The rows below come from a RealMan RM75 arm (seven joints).
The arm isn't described. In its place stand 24 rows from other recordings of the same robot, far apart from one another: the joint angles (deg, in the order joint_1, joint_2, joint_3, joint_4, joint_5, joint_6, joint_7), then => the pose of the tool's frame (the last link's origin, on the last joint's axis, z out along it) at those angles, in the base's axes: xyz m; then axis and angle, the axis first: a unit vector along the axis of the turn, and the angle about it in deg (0 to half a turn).
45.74 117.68 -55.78 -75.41 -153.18 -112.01 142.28 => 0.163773, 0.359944, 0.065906, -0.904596, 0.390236, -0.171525, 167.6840
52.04 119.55 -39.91 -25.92 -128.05 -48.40 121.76 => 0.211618, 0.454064, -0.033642, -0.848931, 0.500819, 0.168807, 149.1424
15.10 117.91 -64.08 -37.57 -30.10 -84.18 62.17 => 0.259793, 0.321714, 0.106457, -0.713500, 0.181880, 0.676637, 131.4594
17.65 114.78 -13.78 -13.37 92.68 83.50 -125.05 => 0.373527, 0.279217, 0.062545, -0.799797, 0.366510, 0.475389, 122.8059
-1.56 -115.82 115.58 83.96 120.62 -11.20 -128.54 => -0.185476, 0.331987, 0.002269, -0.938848, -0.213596, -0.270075, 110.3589
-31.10 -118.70 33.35 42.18 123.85 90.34 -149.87 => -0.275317, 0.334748, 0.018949, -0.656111, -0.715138, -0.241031, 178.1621
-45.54 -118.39 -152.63 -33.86 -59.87 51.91 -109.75 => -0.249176, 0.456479, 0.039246, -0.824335, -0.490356, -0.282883, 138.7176
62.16 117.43 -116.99 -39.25 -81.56 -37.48 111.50 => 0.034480, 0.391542, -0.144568, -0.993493, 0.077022, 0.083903, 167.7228
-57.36 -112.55 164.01 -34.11 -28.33 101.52 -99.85 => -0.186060, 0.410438, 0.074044, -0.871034, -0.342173, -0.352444, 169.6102
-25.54 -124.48 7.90 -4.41 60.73 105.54 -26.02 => -0.285550, 0.277596, 0.026610, -0.639001, -0.218559, -0.737503, 103.7129
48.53 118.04 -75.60 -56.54 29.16 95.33 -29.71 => 0.178371, 0.367015, -0.018778, -0.883336, 0.392207, -0.256692, 169.9554
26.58 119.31 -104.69 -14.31 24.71 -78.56 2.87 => 0.273843, 0.351898, 0.026787, -0.850317, 0.111499, 0.514324, 98.3578
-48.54 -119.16 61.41 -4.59 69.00 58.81 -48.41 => -0.229553, 0.371105, -0.103482, -0.933848, -0.251291, -0.254520, 152.5943
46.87 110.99 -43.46 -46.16 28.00 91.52 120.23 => 0.246214, 0.395636, 0.062527, 0.375237, 0.918518, 0.124584, 168.7755
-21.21 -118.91 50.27 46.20 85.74 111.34 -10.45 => -0.215962, 0.275039, 0.044938, -0.820541, 0.444196, -0.359727, 146.8613
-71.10 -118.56 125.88 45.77 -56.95 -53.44 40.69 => -0.042008, 0.367348, -0.157576, -0.974118, 0.078808, 0.211858, 168.2615
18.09 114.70 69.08 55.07 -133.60 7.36 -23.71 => 0.279296, 0.363296, -0.058053, -0.922372, 0.379844, 0.070349, 126.9818
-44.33 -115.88 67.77 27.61 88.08 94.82 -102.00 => -0.146078, 0.342748, -0.033581, 0.913364, 0.279686, 0.295876, 164.8876
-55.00 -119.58 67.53 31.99 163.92 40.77 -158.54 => -0.211651, 0.468476, -0.033304, -0.898868, -0.425580, 0.104493, 133.5115
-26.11 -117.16 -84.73 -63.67 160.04 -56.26 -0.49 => -0.272924, 0.362432, -0.034492, -0.833048, -0.531805, 0.152365, 137.4246
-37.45 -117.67 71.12 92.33 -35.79 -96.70 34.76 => -0.120147, 0.361814, 0.058024, -0.960624, -0.259816, 0.098476, 154.8541
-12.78 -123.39 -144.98 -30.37 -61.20 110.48 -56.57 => -0.297215, 0.181179, -0.034056, -0.915038, -0.185244, -0.358316, 175.0594
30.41 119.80 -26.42 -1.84 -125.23 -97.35 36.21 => 0.249650, 0.228358, -0.087454, -0.920443, 0.084120, 0.381718, 175.5102
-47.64 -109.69 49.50 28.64 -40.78 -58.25 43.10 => -0.274479, 0.440848, 0.031500, -0.836222, -0.547973, -0.021428, 148.1486
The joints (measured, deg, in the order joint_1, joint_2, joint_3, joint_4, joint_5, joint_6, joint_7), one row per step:
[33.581, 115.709, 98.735, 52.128, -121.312, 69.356, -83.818]
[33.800, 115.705, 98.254, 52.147, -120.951, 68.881, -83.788]
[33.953, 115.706, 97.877, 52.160, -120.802, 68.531, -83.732]
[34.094, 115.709, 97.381, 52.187, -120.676, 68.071, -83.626]
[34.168, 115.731, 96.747, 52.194, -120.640, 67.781, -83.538]
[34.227, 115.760, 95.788, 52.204, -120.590, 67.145, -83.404]
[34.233, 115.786, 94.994, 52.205, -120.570, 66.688, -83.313]
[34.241, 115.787, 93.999, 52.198, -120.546, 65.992, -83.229]
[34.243, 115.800, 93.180, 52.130, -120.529, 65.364, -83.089]
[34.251, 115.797, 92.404, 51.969, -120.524, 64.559, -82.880]
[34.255, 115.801, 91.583, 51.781, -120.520, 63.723, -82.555]
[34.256, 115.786, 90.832, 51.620, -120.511, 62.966, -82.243]
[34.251, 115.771, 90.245, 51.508, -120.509, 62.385, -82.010]
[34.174, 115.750, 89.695, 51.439, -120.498, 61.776, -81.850]
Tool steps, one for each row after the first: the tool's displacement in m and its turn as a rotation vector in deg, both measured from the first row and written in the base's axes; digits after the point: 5 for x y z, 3 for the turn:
[-0.00237, 0.00112, -0.00114, 0.150, 0.094, 0.404]
[-0.00382, 0.00182, -0.00204, 0.236, 0.048, 0.686]
[-0.00522, 0.00251, -0.00321, 0.350, -0.069, 0.988]
[-0.00602, 0.00211, -0.00500, 0.166, -0.325, 1.282]
[-0.00685, 0.00178, -0.00758, 0.085, -0.725, 1.696]
[-0.00718, 0.00113, -0.00977, -0.058, -1.073, 2.010]
[-0.00743, 0.00067, -0.01224, -0.104, -1.544, 2.443]
[-0.00738, 0.00024, -0.01443, -0.112, -1.918, 2.683]
[-0.00688, 0.00024, -0.01643, 0.069, -2.301, 2.787]
[-0.00625, 0.00012, -0.01860, 0.248, -2.682, 2.781]
[-0.00563, 0.00003, -0.02044, 0.423, -3.032, 2.772]
[-0.00514, -0.00007, -0.02183, 0.556, -3.311, 2.786]
[-0.00438, -0.00020, -0.02300, 0.754, -3.571, 2.824]

